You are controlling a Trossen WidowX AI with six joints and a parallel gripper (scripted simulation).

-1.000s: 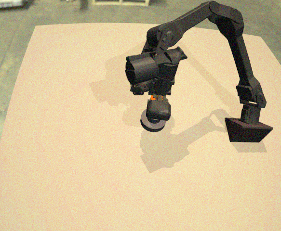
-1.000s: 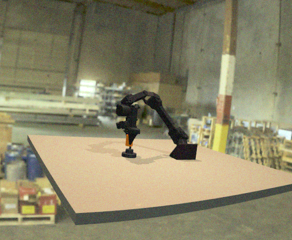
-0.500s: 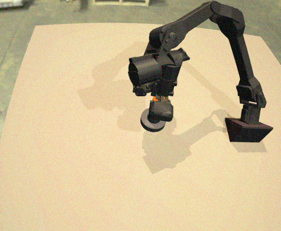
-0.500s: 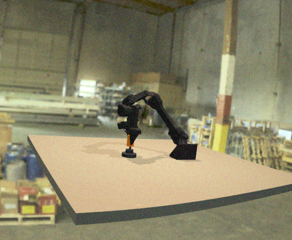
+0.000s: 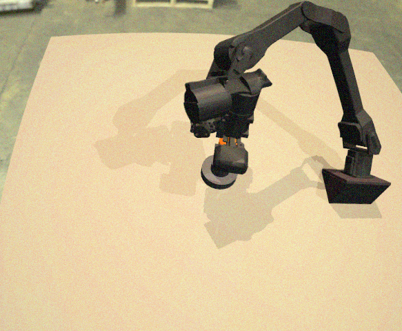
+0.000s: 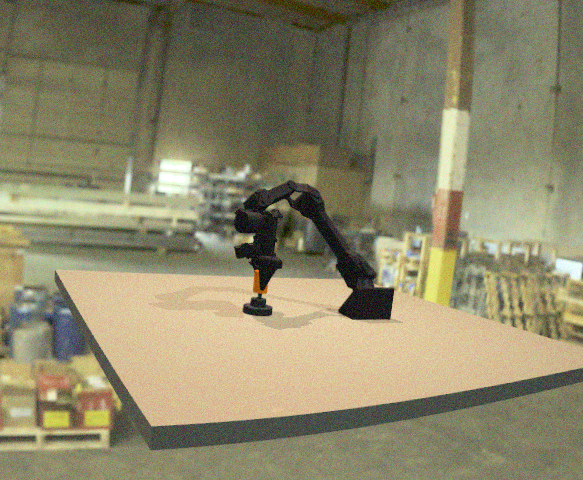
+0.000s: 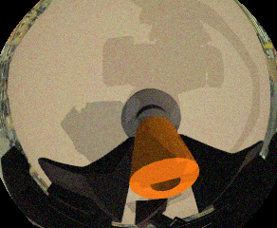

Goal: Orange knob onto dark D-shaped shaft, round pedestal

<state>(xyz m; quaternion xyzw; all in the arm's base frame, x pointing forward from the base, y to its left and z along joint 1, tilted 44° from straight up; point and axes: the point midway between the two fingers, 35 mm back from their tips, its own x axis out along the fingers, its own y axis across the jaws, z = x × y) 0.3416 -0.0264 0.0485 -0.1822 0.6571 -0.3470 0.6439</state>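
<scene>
The pedestal lies 4 cm below my gripper tip. The rest, counted from my gripper tip: orange knob: 2 cm above.
</scene>
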